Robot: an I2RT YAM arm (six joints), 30 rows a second.
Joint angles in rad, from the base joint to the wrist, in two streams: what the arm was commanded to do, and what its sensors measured. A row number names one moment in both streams.
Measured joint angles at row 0:
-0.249, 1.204, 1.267, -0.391, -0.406, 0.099
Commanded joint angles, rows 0 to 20:
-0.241, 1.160, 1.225, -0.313, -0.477, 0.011
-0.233, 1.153, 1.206, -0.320, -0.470, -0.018
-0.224, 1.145, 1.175, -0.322, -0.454, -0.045
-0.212, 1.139, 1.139, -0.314, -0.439, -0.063
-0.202, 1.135, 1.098, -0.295, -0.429, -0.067
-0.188, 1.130, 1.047, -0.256, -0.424, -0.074
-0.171, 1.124, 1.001, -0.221, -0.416, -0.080
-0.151, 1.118, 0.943, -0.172, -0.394, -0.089
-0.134, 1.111, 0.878, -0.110, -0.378, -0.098
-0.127, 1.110, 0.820, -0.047, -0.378, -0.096
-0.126, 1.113, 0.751, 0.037, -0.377, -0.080
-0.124, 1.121, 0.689, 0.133, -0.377, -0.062
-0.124, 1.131, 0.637, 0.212, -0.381, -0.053
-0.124, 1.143, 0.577, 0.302, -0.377, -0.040
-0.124, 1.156, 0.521, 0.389, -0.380, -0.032
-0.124, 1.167, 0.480, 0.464, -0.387, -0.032
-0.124, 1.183, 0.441, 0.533, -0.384, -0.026
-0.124, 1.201, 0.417, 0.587, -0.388, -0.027
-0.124, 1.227, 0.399, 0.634, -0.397, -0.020
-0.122, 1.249, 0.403, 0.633, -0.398, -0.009
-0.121, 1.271, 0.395, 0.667, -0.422, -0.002
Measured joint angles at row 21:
-0.124, 1.242, 0.389, 0.402, -0.389, -0.032
